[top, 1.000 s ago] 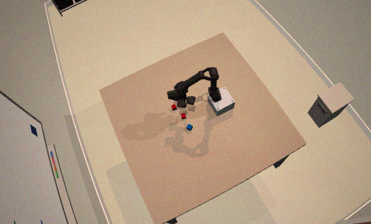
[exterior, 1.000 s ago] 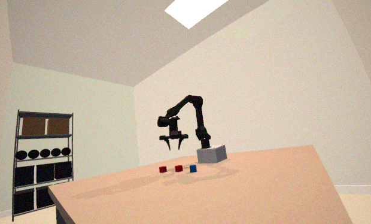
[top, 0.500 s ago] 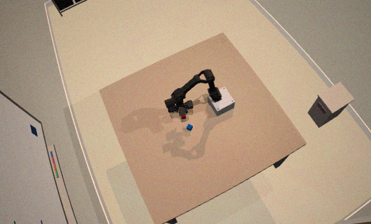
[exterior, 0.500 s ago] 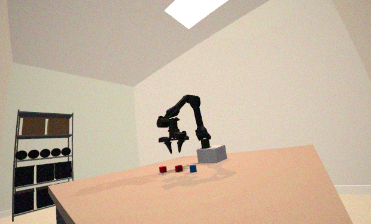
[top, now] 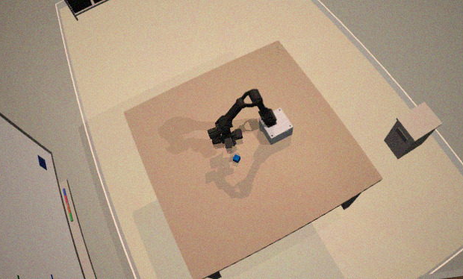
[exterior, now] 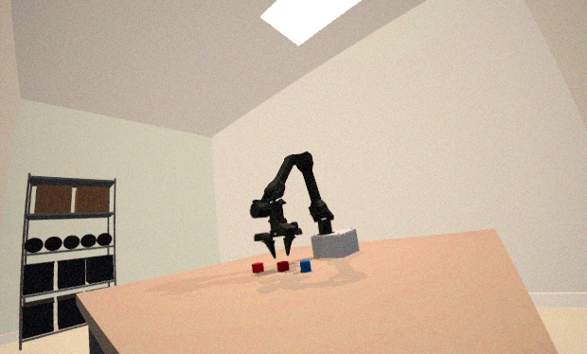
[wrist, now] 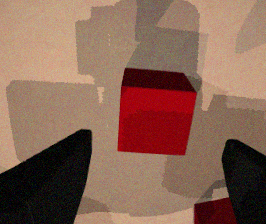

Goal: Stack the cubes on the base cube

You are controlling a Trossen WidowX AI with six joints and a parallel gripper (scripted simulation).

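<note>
My gripper tip is 110 mm to the right of the blue base cube and 30 mm above it. From my gripper tip the other things lie so: red cube: 110 mm to the right, 40 mm ahead, 30 mm below.
</note>
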